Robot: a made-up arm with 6 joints.
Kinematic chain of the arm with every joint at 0, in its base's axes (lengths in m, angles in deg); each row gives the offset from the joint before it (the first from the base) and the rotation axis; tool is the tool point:
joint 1: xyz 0 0 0.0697 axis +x
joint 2: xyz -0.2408 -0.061 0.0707 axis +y
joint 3: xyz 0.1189 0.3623 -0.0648 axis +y
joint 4: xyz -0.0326 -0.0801 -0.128 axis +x
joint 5: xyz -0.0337 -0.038 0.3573 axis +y
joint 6: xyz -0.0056 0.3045 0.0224 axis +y
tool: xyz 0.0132 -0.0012 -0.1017
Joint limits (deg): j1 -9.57..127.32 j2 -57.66..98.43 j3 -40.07..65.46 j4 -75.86..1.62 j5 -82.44..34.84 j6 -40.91..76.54
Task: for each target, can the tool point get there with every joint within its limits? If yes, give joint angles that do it. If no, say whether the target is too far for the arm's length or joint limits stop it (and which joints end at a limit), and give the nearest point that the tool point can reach.
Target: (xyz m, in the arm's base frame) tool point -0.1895 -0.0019 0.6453
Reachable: yes | joints 92.06 54.08 54.39 -23.75 -25.59 17.28
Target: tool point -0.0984 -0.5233 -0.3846
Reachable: no: joint limits stop it (at a limit: joint 1, joint 2, joint 4, joint 5, joint 6) | nearest point -0.1094 -0.6355 0.1819 | short by 0.578 m
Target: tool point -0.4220 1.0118 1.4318
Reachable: no: too far | nearest point -0.3317 0.4585 0.6870 | short by 0.932 m
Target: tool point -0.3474 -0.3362 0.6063
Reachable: yes | joints 116.94 56.34 11.16 -41.24 -5.73 67.04
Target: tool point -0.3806 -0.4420 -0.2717
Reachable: no: joint limits stop it (at a limit: joint 1, joint 2, joint 4, joint 5, joint 6) | nearest point -0.2915 -0.6163 0.1972 | short by 0.508 m
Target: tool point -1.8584 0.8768 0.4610
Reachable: no: too far | nearest point -0.6626 0.5870 0.3317 | short by 1.237 m
